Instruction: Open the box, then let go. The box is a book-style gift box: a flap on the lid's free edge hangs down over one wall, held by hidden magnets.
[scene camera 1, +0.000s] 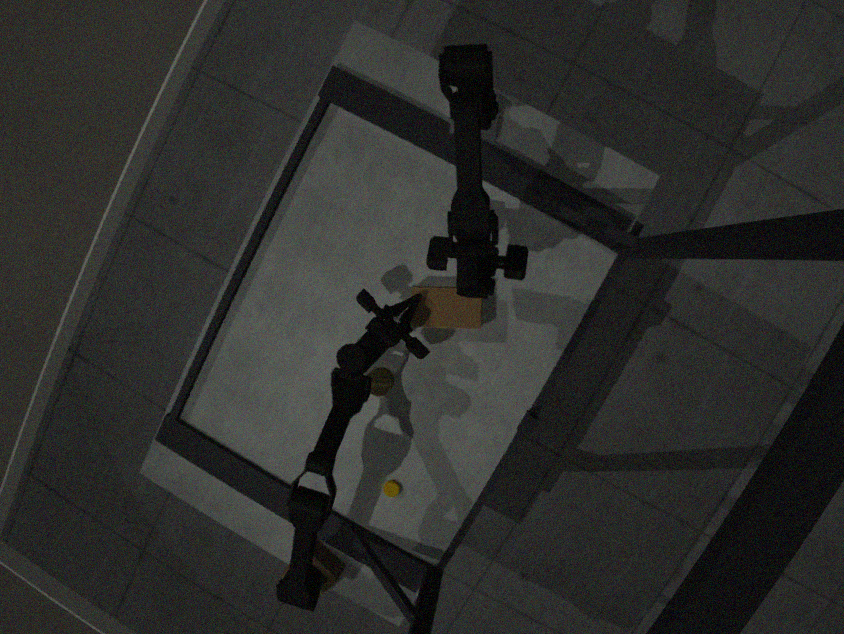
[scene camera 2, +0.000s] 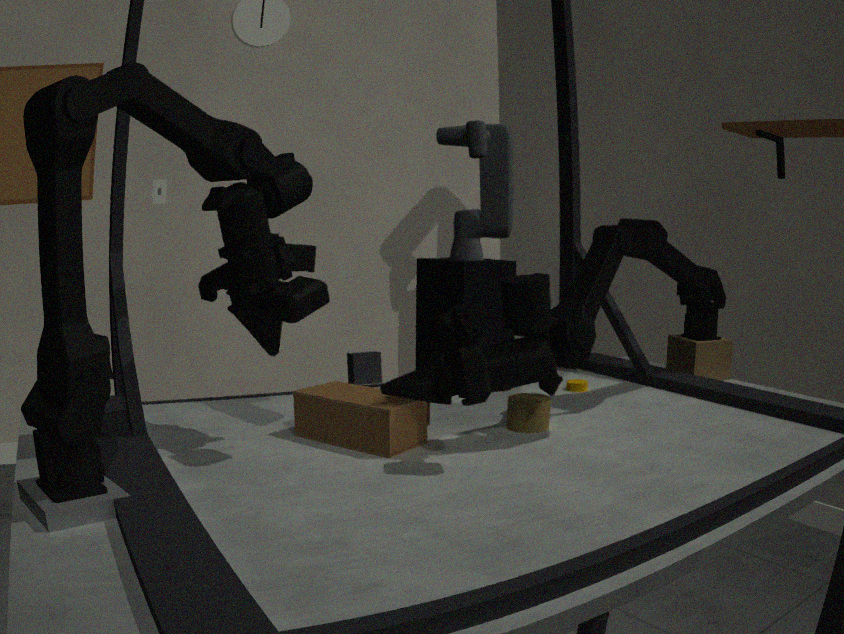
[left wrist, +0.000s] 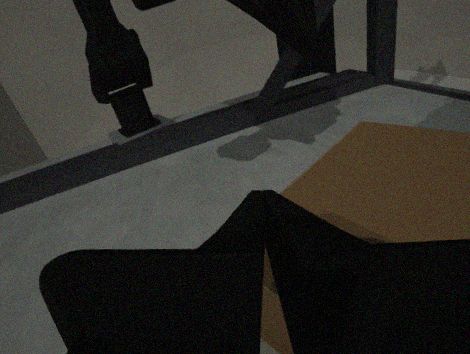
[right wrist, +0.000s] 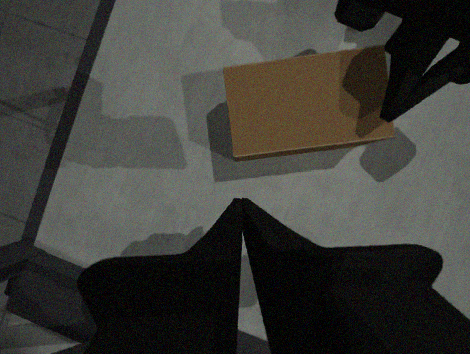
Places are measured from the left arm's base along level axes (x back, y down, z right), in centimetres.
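Where they show: left gripper, fingertip midpoint: (scene camera 1: 420, 294) (scene camera 2: 381, 389) (left wrist: 261, 200) (right wrist: 386, 118); right gripper, fingertip midpoint: (scene camera 2: 274, 354) (left wrist: 310, 52) (right wrist: 240, 204); left arm's base, origin of the base link: (scene camera 1: 309, 578) (scene camera 2: 701, 337); right arm's base, origin of the base link: (scene camera 2: 71, 487) (left wrist: 139, 127).
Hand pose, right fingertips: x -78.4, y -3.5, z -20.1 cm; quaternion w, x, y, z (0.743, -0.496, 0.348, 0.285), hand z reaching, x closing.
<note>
Things, the pixels of their top centre, and the offset from my right fingertips.
- orange-brown box, middle of its top: (left wrist: 381, 187) (right wrist: 308, 101) (scene camera 2: 360, 394) (scene camera 1: 446, 308) dx +10.6, dy +5.2, dz -0.1 cm
- dull yellow cylinder, middle of its top: (scene camera 2: 529, 397) (scene camera 1: 378, 383) dx +33.3, dy +7.0, dz +0.4 cm
- small bright yellow disc, middle of its top: (scene camera 2: 577, 381) (scene camera 1: 391, 489) dx +50.4, dy +9.7, dz +19.5 cm
The orange-brown box (scene camera 1: 453, 310) (scene camera 2: 341, 424) (left wrist: 390, 185) (right wrist: 300, 105) stands on the table with its lid lying flat and closed. I cannot make out the flap's edges. My left gripper (scene camera 1: 417, 296) (scene camera 2: 387, 391) (left wrist: 261, 200) (right wrist: 386, 118) is shut and empty. Its tips are at one end of the box, over or against the lid near a corner; whether they touch is unclear. My right gripper (scene camera 2: 274, 353) (right wrist: 240, 204) is shut and empty, pointing down well above the table beside the box. In scene camera 1 its arm hides its tips.
A dull yellow cylinder (scene camera 1: 380, 382) (scene camera 2: 528, 413) stands near the box, partly under the left arm in scene camera 1. A small bright yellow disc (scene camera 1: 391, 487) (scene camera 2: 577, 385) lies farther off. Dark frame rails (scene camera 1: 238, 459) (scene camera 2: 477, 595) edge the table.
</note>
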